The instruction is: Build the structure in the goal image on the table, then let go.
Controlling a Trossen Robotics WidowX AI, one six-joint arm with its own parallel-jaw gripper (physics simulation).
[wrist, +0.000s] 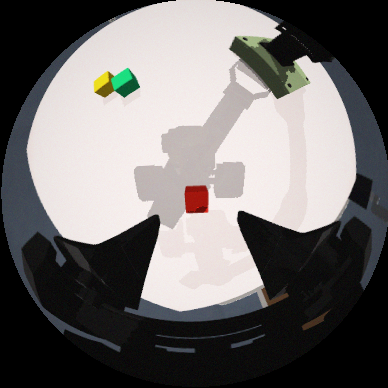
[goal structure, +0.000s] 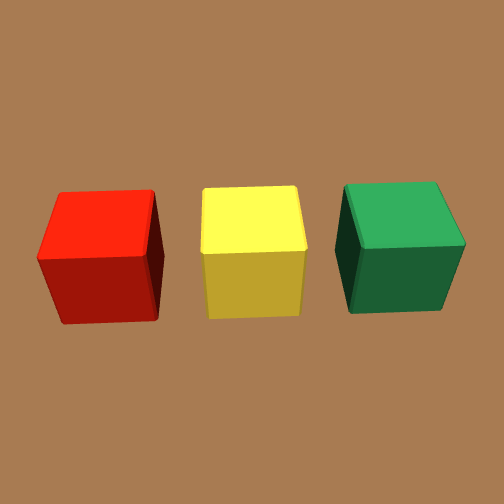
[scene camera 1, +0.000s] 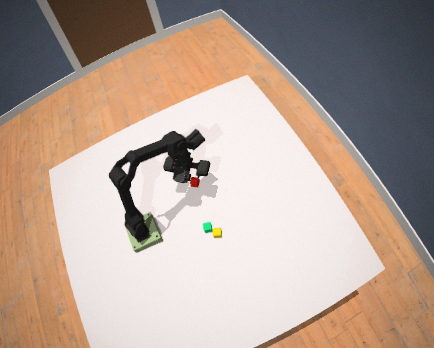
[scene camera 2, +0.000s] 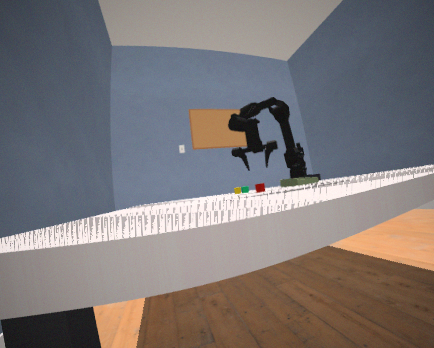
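Where they show: gripper, fingertip midpoint: point(wrist: 198, 217) point(scene camera 2: 257, 169); arm's base, origin of the base link: point(wrist: 277, 53) point(scene camera 1: 141, 233) point(scene camera 2: 297, 178).
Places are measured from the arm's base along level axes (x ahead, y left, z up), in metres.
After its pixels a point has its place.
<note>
A red cube point(scene camera 1: 195, 182) {z -0.002, x 0.310, y 0.118 m} point(scene camera 2: 260, 187) {z -0.017, x 0.317, y 0.146 m} point(wrist: 196, 199) {z -0.003, x 0.306, y 0.128 m} sits on the white table, apart from the other two cubes. A green cube point(scene camera 1: 207, 227) {z -0.003, x 0.270, y -0.100 m} point(scene camera 2: 245, 189) {z -0.018, x 0.276, y -0.078 m} point(wrist: 125, 83) {z -0.006, x 0.272, y -0.077 m} and a yellow cube point(scene camera 1: 217, 232) {z -0.003, x 0.297, y -0.140 m} point(scene camera 2: 237, 190) {z -0.017, x 0.303, y -0.120 m} point(wrist: 104, 84) {z -0.005, x 0.295, y -0.117 m} lie on the table side by side, near corner to corner; whether they touch is hard to tell. My gripper point(scene camera 2: 258, 169) {z 0.057, x 0.302, y 0.121 m} point(wrist: 198, 217) {z 0.057, x 0.302, y 0.121 m} is open and empty. It hangs above the red cube, with clear height between its fingertips and the cube in the second scene view. In the first scene view the fingertips are hidden.
The arm's green base plate point(scene camera 1: 154, 240) {z 0.005, x 0.043, y -0.057 m} point(scene camera 2: 290, 183) {z -0.020, x 0.073, y 0.028 m} point(wrist: 255, 60) {z -0.012, x 0.073, y 0.003 m} stands on the white table point(scene camera 1: 280, 280) {z -0.035, x 0.429, y -0.442 m} point(scene camera 2: 150, 250) {z -0.046, x 0.690, y 0.647 m} point(wrist: 75, 150) {z -0.035, x 0.443, y -0.112 m}, to one side of the cubes. The arm's shadow falls on the table around the red cube.
</note>
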